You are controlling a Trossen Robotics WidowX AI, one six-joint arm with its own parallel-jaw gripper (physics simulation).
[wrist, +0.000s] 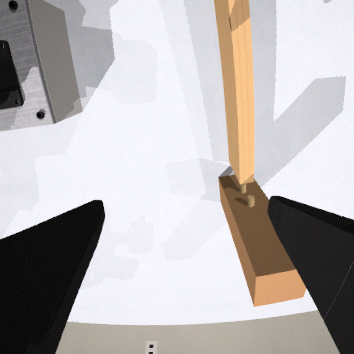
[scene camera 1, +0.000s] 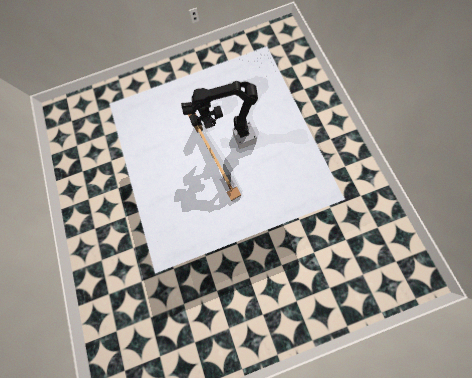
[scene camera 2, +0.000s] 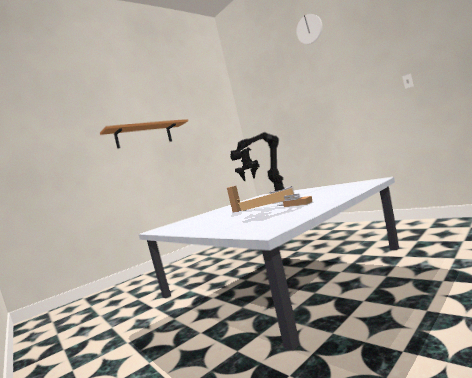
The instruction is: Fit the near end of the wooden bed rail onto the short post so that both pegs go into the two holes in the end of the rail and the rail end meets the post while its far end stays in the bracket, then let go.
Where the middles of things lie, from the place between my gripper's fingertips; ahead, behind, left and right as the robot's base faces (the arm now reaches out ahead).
Labels:
Now: the upright post [wrist: 271,277] 8 cm ahead of my hand, 11 cm to the right of it and 11 cm below it. Also, from my hand: wooden bed rail [wrist: 234,33]: 5 cm ahead, 15 cm to the left, 15 cm below.

